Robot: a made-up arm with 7 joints. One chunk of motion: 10 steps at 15 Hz.
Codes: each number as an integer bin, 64 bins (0 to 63) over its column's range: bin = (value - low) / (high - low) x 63, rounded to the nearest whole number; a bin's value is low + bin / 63 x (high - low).
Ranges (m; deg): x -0.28..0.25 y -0.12..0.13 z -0.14..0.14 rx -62..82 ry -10..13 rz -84..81
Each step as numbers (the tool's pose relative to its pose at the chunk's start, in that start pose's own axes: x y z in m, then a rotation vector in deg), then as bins.
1 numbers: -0.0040 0.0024 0.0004 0.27 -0.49 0.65
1 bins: 33 31 32 27 26 32
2 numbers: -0.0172 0.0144 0.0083 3.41 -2.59 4.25
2 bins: 31 34 33 29 20 34
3 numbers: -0.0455 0.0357 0.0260 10.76 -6.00 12.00
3 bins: 28 39 37 32 11 37
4 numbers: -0.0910 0.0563 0.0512 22.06 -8.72 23.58
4 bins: 22 44 43 37 4 41
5 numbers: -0.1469 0.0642 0.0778 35.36 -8.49 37.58
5 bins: 16 46 49 43 4 46
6 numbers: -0.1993 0.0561 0.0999 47.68 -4.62 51.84
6 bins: 10 44 54 48 15 52
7 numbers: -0.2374 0.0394 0.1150 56.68 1.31 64.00
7 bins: 5 40 57 52 31 57
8 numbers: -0.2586 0.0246 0.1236 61.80 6.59 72.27
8 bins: 3 36 59 54 45 60
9 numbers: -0.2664 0.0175 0.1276 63.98 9.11 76.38
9 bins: 2 35 60 55 52 61
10 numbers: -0.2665 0.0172 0.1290 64.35 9.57 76.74
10 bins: 2 35 61 55 54 61
